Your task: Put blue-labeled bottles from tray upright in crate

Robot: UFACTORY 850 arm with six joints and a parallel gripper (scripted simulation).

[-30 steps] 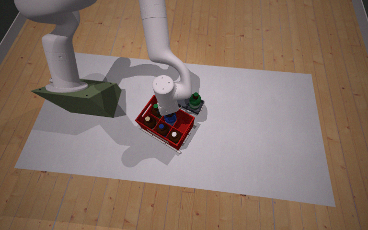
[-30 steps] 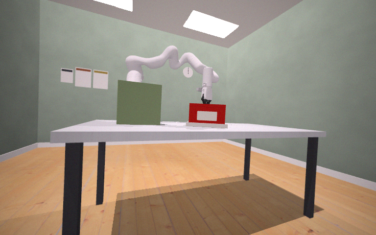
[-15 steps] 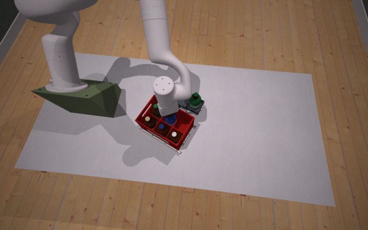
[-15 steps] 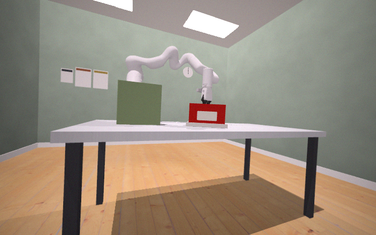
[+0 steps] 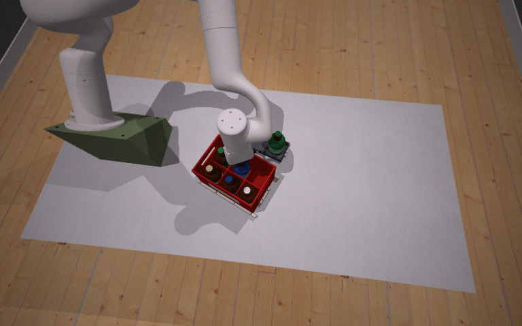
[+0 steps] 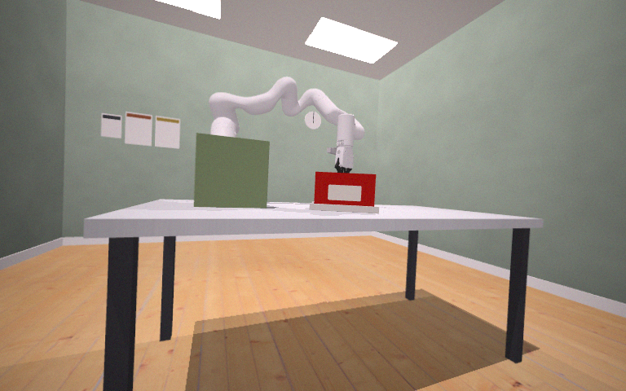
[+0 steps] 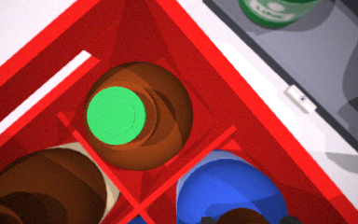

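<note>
Right now my hand is 70 mm above the blue-labeled bottle. From my hand the other things lie so: red crate: 20 mm behind, 40 mm to the right, 80 mm below; green bottle: 10 mm behind, 200 mm to the left, 70 mm below; dark tray: 70 mm ahead, 150 mm to the left, 150 mm below.
</note>
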